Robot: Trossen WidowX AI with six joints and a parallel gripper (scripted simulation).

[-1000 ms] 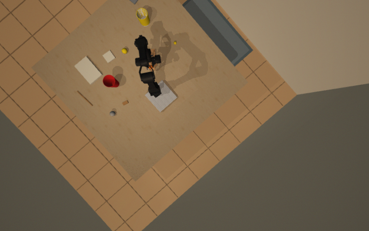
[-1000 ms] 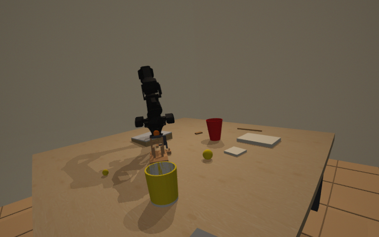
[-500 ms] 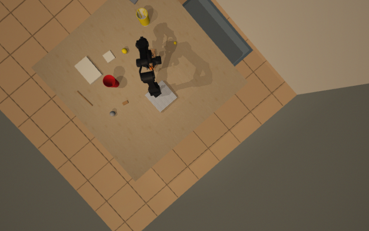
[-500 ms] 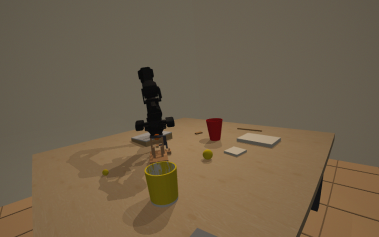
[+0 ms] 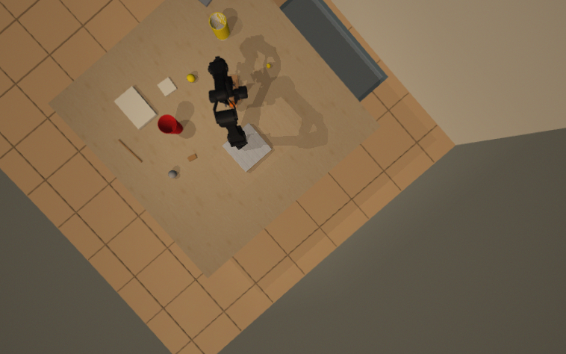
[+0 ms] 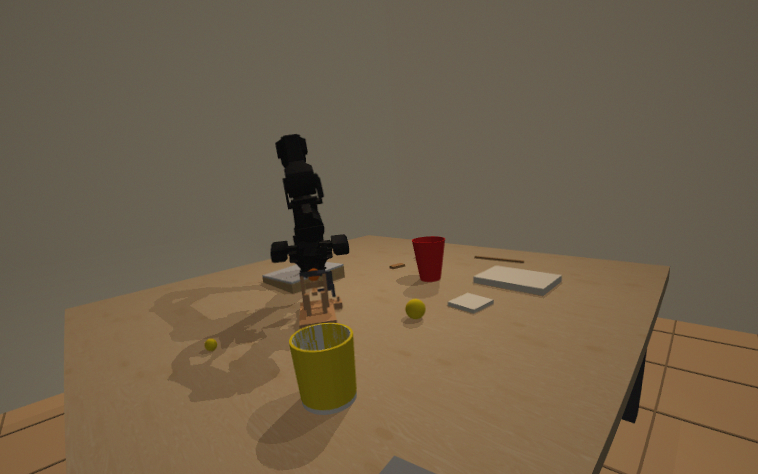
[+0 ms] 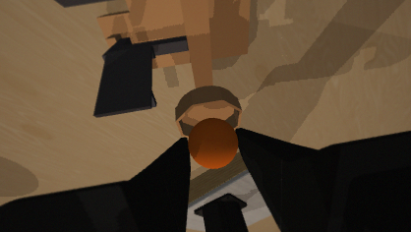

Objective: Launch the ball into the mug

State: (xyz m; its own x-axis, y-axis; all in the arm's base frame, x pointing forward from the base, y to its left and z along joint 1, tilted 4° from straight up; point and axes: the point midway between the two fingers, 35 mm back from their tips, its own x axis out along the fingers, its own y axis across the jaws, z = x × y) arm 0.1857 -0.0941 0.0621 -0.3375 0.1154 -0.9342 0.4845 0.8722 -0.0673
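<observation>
Right now my gripper tip is right at the orange ball. From my gripper tip the other things lie so: wooden catapult 6 cm ahead, 2 cm below, 1 cm to the right; then larger yellow ball 27 cm ahead, 9 cm to the left, 5 cm below; then small yellow ball 29 cm to the right, 7 cm ahead, 6 cm below.
</observation>
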